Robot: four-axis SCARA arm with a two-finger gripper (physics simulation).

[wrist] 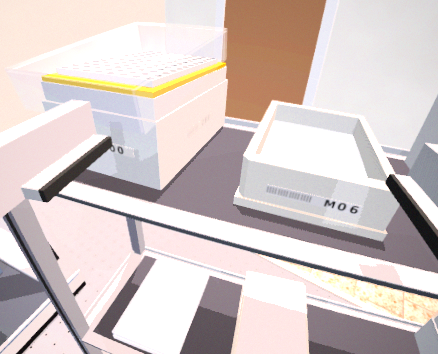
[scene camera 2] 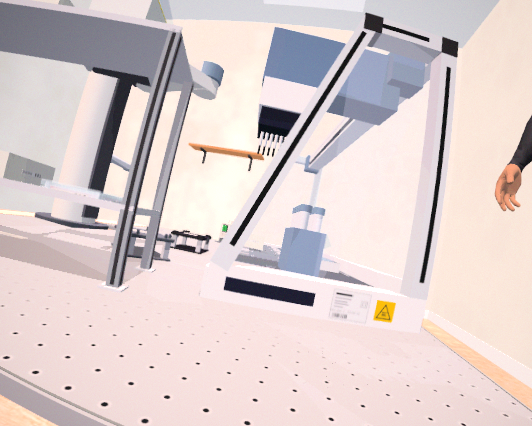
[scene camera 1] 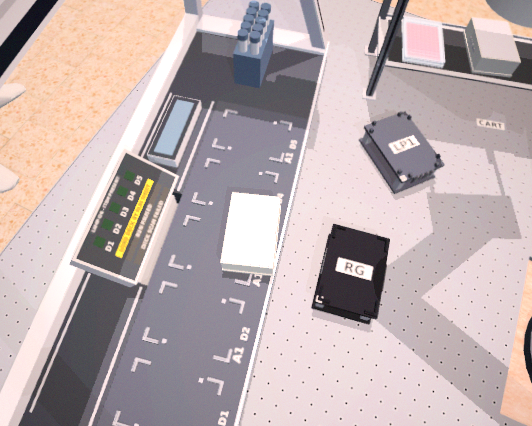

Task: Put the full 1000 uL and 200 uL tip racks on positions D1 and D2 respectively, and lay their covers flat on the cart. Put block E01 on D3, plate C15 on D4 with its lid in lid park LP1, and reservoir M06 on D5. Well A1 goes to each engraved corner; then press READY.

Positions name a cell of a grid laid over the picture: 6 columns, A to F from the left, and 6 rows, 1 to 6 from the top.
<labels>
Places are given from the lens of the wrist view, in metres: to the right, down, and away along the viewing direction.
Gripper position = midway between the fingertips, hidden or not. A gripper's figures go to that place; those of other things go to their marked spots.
my gripper (wrist: D3): 0.01, -0.01, 0.11
white trough labelled M06 (wrist: E3): 0.07, -0.01, 0.17
flat white plate (wrist: C6): -0.08, 0.18, 0.33
The marked spots on the white trough labelled M06 and the flat white plate are 0.28 m apart.
</labels>
